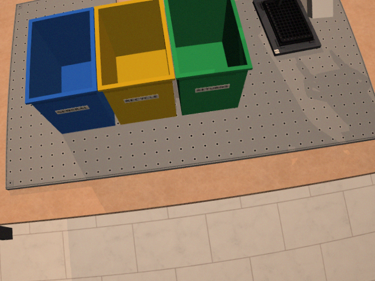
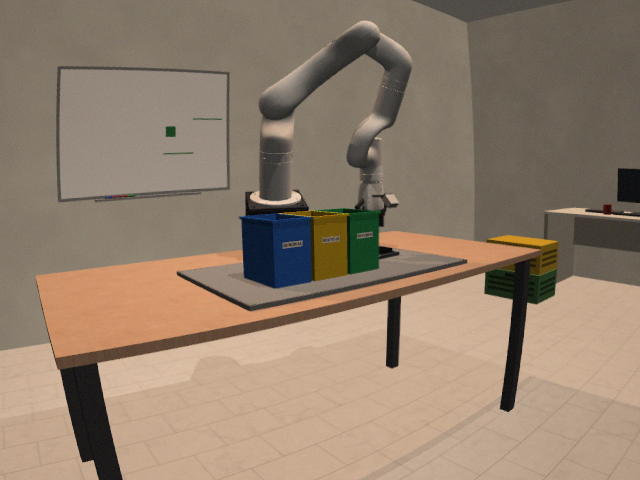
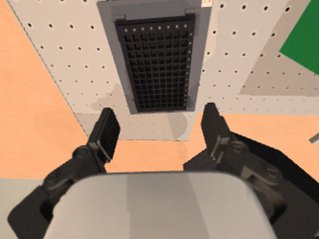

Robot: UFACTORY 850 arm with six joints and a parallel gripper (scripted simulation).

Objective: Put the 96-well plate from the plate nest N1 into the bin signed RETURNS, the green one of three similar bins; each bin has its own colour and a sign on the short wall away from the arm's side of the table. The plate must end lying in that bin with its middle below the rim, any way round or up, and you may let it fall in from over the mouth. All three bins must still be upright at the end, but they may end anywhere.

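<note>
My hand is 90 mm above the black 96-well plate. From my hand the other things lie so: yellow recycle bin: 170 mm ahead, 330 mm to the right, 20 mm below; then dark plate nest N1: 100 mm below; then green returns bin: 150 mm ahead, 200 mm to the right, 20 mm below.
</note>
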